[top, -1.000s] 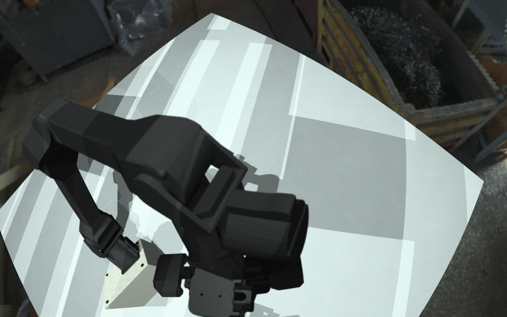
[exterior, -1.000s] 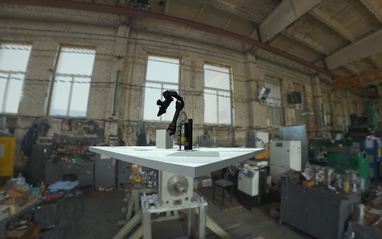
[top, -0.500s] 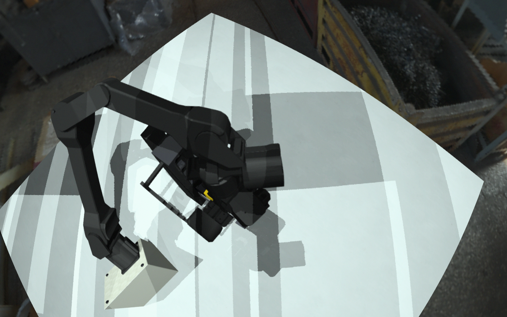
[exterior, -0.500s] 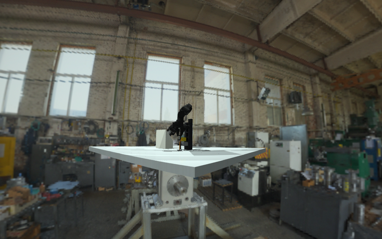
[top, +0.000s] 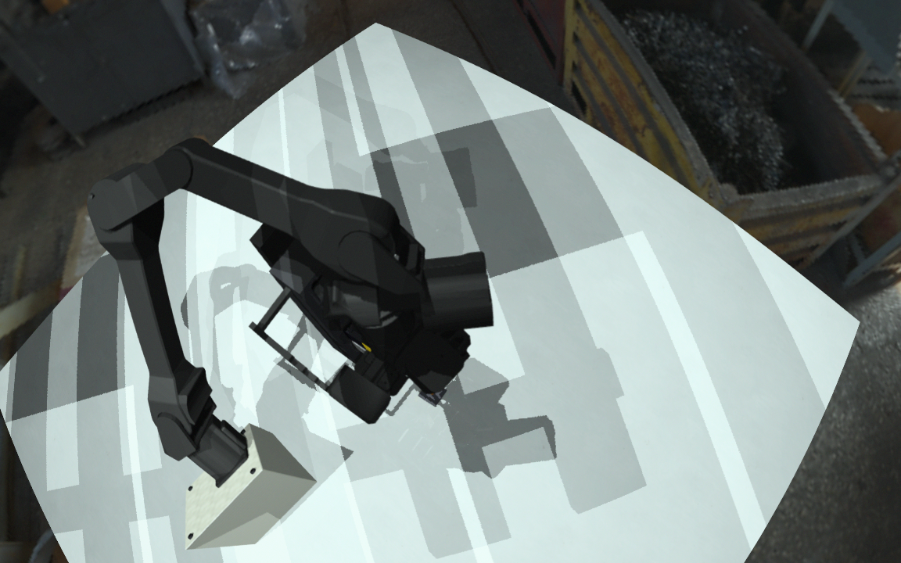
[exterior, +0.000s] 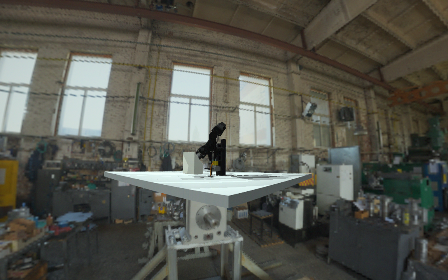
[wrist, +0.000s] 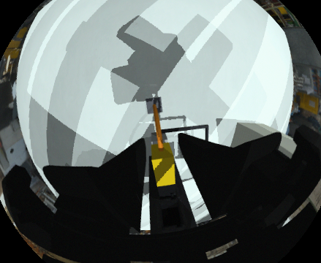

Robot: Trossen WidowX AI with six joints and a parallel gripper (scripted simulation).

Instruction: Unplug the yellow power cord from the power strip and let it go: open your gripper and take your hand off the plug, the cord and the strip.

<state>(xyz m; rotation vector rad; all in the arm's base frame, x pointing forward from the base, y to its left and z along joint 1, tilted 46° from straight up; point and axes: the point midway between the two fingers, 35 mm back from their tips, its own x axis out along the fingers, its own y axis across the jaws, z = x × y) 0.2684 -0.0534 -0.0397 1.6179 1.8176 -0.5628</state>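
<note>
Right now my gripper tip is 10 mm past the yellow plug, 60 mm to the right of it and 10 mm above it.
</note>
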